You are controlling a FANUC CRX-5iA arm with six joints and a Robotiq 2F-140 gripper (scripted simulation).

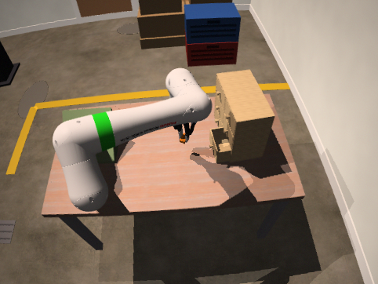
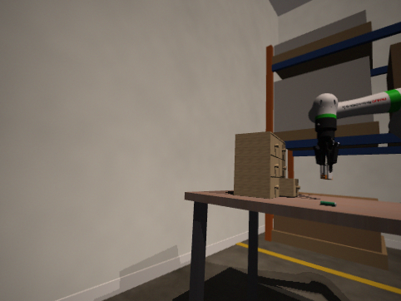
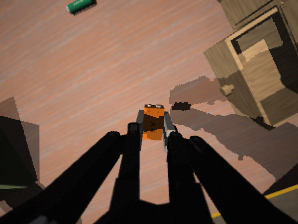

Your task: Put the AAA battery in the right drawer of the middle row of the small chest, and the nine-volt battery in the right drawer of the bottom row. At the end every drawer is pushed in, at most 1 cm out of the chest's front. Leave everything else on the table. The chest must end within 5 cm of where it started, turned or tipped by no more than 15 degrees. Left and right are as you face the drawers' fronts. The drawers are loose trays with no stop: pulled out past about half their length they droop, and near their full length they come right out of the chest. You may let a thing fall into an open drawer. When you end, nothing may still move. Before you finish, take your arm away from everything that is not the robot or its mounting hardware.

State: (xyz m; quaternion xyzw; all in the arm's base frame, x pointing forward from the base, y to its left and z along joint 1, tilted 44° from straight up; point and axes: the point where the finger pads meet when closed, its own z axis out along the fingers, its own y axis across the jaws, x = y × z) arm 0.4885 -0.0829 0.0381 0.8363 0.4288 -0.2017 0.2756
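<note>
Right now the orange nine-volt battery is 1 cm to the left of my hand and 2 cm below it. Also, from my hand: green AAA battery 3 cm behind, 24 cm to the left, 13 cm below; then dark item 27 cm ahead, 1 cm to the left, 2 cm below.
</note>
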